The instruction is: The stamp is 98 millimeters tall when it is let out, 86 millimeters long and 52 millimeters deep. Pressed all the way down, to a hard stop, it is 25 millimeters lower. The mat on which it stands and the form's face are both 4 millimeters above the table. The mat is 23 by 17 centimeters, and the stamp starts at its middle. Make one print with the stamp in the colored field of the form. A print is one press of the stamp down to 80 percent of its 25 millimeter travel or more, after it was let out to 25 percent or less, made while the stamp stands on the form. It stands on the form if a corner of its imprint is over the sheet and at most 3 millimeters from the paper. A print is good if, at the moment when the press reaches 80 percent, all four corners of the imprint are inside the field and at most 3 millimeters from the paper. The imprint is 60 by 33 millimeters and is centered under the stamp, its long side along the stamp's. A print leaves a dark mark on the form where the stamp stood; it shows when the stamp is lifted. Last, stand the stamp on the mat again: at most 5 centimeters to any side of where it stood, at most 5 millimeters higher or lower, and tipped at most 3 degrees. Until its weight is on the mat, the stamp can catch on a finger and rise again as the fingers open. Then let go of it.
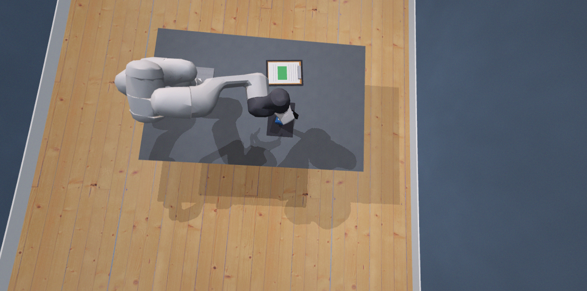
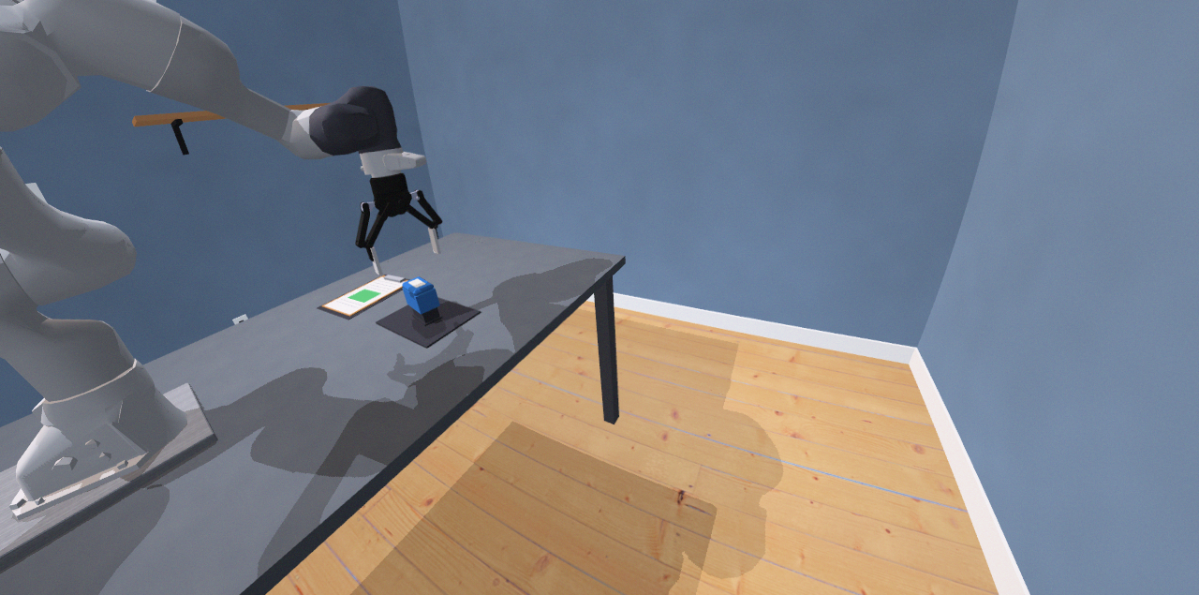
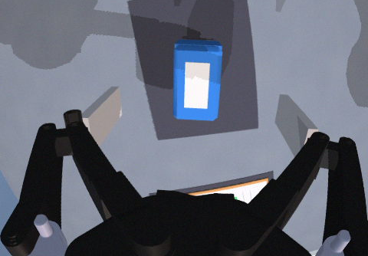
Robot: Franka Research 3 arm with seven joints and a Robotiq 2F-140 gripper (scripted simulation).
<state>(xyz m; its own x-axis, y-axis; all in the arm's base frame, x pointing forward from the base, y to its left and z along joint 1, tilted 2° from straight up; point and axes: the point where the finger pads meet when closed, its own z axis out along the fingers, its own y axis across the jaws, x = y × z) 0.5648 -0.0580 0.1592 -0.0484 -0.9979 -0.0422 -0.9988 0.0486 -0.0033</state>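
Now: the blue stamp 120 mm below my hand. Round my hand: dark mat: 170 mm below; then form: 30 mm behind, 320 mm to the left, 160 mm below.
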